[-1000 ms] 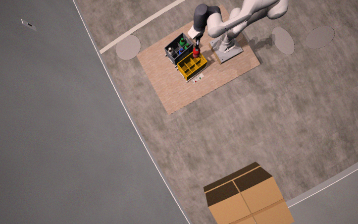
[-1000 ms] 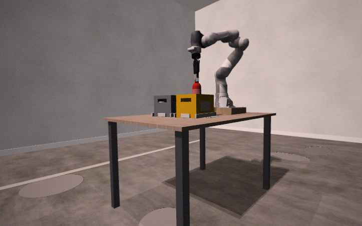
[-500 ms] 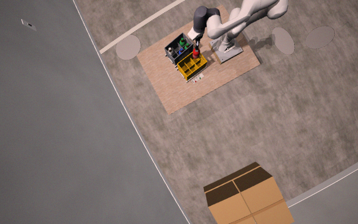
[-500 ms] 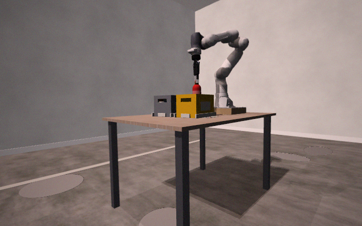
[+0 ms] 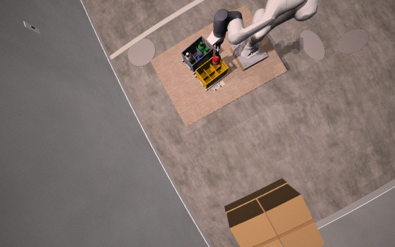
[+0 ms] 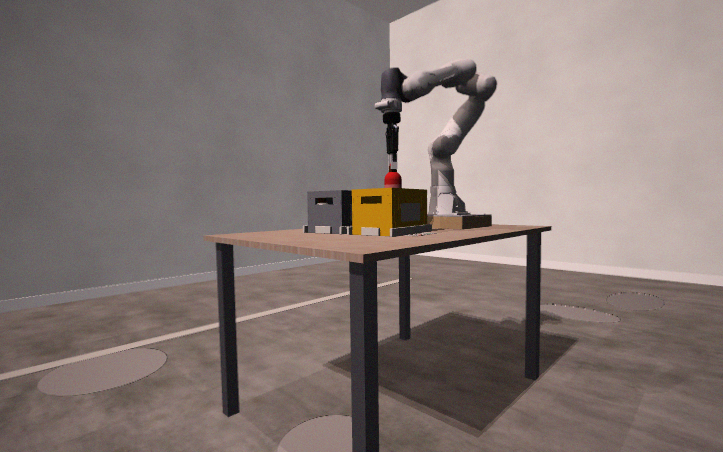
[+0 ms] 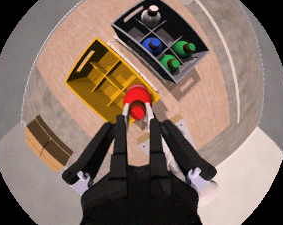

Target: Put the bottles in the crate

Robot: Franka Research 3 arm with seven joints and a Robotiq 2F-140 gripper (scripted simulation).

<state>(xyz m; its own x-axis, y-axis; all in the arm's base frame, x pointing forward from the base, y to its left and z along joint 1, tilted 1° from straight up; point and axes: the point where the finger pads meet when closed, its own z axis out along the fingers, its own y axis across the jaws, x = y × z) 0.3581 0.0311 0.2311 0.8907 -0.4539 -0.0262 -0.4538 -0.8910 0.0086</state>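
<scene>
Right now the red bottle is 80 mm below my hand. The rest, counted from my hand: blue bottle 210 mm below, 130 mm to the right, 120 mm ahead; then yellow crate 210 mm below, 70 mm ahead, 60 mm to the left; then grey crate 210 mm below, 170 mm to the right, 140 mm ahead.
</scene>
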